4 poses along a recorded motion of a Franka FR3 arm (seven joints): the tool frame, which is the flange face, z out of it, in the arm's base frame.
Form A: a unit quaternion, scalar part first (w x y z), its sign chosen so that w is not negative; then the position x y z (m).
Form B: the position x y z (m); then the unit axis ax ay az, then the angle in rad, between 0 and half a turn. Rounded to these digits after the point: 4 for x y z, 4 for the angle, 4 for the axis.
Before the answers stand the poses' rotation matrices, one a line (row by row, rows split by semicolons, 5 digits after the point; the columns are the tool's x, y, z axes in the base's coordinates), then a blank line. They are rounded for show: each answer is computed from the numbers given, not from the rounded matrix.
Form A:
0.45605 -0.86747 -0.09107 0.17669 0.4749 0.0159 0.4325
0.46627 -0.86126 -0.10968 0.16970 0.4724 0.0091 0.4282
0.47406 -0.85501 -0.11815 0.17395 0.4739 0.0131 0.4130
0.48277 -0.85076 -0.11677 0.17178 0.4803 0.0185 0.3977
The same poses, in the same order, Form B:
0.92097 -0.00316 -0.38961; 0.31916 -0.56745 0.75904; -0.22348 -0.82340 -0.52160
0.91834 0.03067 -0.39459; 0.34718 -0.54113 0.76593; -0.19003 -0.84038 -0.50759
0.91156 0.03711 -0.40948; 0.36697 -0.52261 0.76955; -0.18544 -0.85176 -0.49001
0.91371 0.03283 -0.40503; 0.36455 -0.50660 0.78132; -0.17954 -0.86156 -0.47485

0.4749 0.0159 0.4325 -0.9747 -0.1023 0.1985 2.1945
0.4724 0.0091 0.4282 -0.9736 -0.1240 0.1918 2.1715
0.4739 0.0131 0.4130 -0.9711 -0.1342 0.1976 2.1538
0.4803 0.0185 0.3977 -0.9715 -0.1333 0.1962 2.1340

